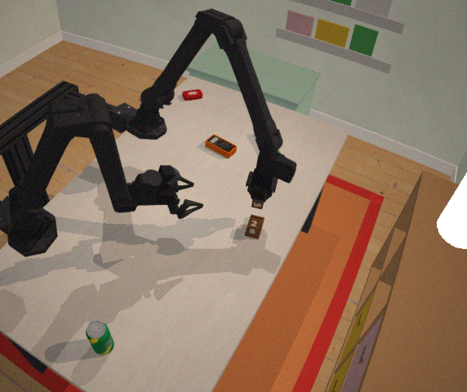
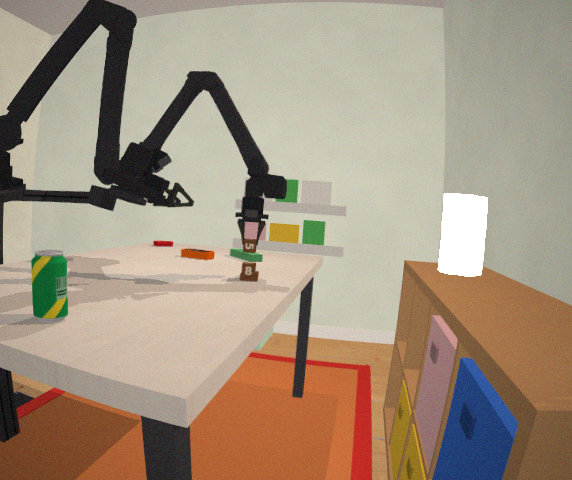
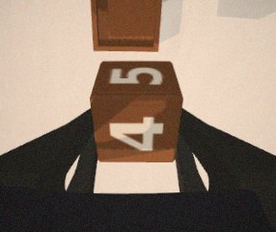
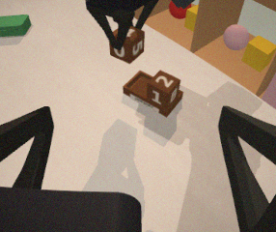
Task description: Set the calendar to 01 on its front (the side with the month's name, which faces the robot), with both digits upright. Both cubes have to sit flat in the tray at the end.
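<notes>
The brown tray lies 10 cm below my left hand, 5 cm to the right of it and 2 cm ahead of it. Round my left hand: red item 63 cm behind, 56 cm to the left, 9 cm below; brown number cube 8 cm below, 7 cm to the right, 2 cm ahead; orange multimeter 30 cm behind, 27 cm to the left, 9 cm below.
</notes>
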